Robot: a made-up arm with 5 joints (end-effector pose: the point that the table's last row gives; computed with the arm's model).
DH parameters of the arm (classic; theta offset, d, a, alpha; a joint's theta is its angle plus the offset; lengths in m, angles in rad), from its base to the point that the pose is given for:
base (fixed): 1.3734 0 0.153 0
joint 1: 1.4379 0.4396 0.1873 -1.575
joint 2: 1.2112 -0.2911 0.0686 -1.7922
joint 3: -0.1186 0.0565 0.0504 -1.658
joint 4: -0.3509 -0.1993 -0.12 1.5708
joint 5: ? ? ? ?
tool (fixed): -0.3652 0.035 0 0
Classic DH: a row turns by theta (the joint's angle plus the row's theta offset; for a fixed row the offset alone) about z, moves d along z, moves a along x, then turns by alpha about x.
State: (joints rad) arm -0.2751 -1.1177 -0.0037 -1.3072 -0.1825
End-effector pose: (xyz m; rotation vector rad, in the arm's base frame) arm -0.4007 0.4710 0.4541 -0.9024 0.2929 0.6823
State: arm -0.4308 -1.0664 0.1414 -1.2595 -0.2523
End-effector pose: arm -0.3363 0.5849 0.4552 -0.8465 0.4748 0.4308
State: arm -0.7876 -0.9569 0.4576 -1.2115 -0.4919
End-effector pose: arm -0.0774 0.7729 0.4412 -0.6560 0.8927 -0.1444
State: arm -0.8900 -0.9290 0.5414 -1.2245 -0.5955
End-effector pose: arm 0.0203 0.7990 0.4315 -0.5866 1.0335 -0.3091
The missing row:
joint 5: 0.662 -0.2295 -0.0754 -1.8755
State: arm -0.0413 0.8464 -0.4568 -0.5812 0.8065
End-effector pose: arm -0.2500 0.1851 0.3570 -1.7290 -0.8523 1.0687
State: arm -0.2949 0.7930 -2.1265 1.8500 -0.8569
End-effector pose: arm 0.3804 0.6137 0.4374 -0.3038 -3.0106 0.7018
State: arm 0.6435 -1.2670 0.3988 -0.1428 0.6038
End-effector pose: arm -0.2834 0.0258 0.5968 0.5574 0.7424 1.4689
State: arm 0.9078 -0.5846 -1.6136 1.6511 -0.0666
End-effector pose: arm -0.3186 0.6316 0.3821 1.5839 -1.9643 -0.6093
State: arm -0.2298 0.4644 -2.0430 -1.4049 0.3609
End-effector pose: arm -0.1026 0.4175 0.7590 2.1274 -0.0249 -1.6728
